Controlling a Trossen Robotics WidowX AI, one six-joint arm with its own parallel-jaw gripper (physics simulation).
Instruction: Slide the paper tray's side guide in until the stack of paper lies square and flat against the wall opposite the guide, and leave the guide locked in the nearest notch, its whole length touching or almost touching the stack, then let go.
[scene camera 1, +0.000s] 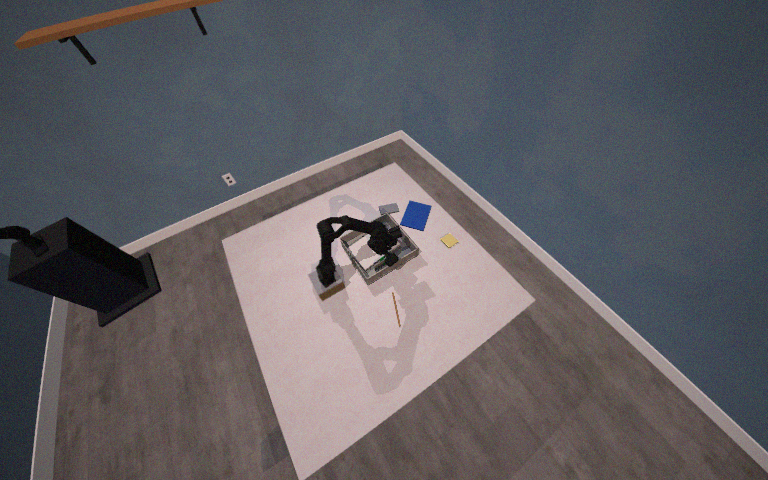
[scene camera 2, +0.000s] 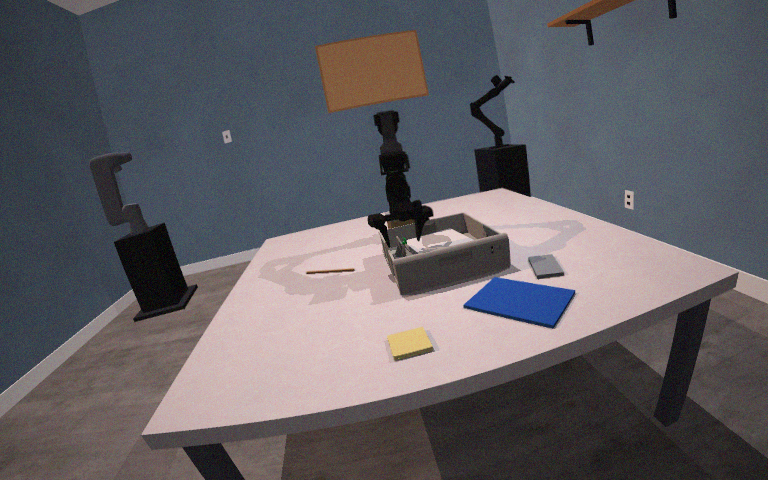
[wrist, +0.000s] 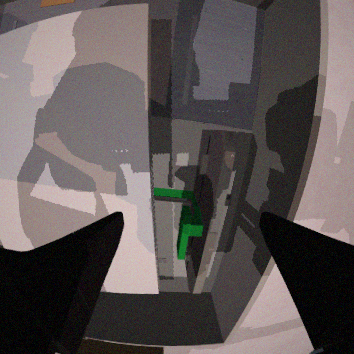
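Observation:
The grey paper tray holds a white paper stack. In the wrist view, the stack's right edge runs straight up and down. The upright dark grey side guide stands to its right, apart from it and slightly slanted in the picture. A green latch sits beside the guide's lower part, one arm reaching toward the stack. My gripper is open and empty, its fingertips wide apart on either side of the latch and guide. The wall opposite the guide does not show in the wrist view.
A blue folder, a yellow pad, a small grey box and a brown pencil lie around the tray. The tray's right wall stands beyond the guide.

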